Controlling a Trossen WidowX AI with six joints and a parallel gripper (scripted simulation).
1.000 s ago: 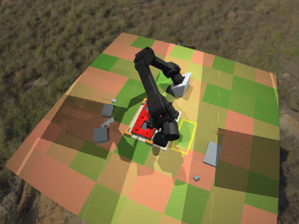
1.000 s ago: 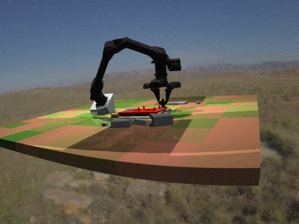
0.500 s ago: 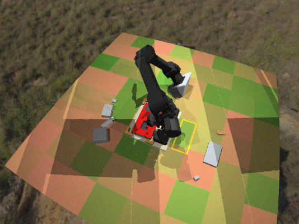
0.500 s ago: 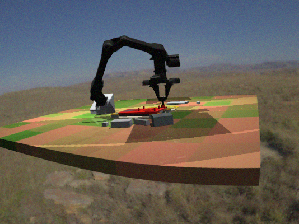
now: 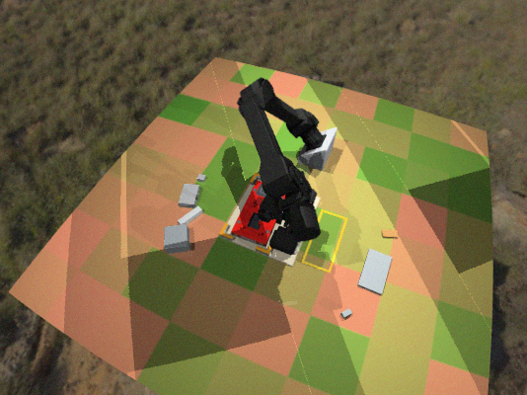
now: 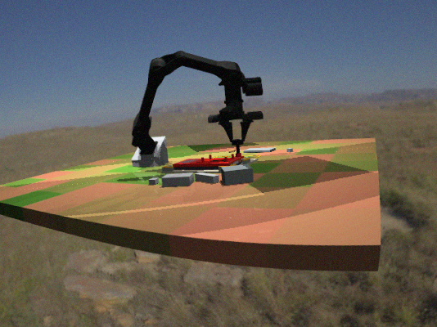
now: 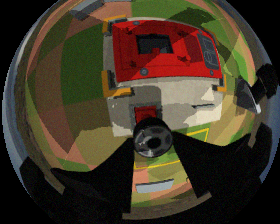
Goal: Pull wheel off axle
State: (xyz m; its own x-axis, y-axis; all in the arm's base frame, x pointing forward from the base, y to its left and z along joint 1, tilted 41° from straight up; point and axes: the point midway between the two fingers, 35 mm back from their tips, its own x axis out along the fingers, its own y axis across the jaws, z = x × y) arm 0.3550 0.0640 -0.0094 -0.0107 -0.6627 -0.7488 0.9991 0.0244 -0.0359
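Right now the dark upright axle is 3 cm below my gripper tip. Also, from my gripper tip: wheel right at my gripper tip; then pale base plate 10 cm to the right, 6 cm below, 6 cm behind.
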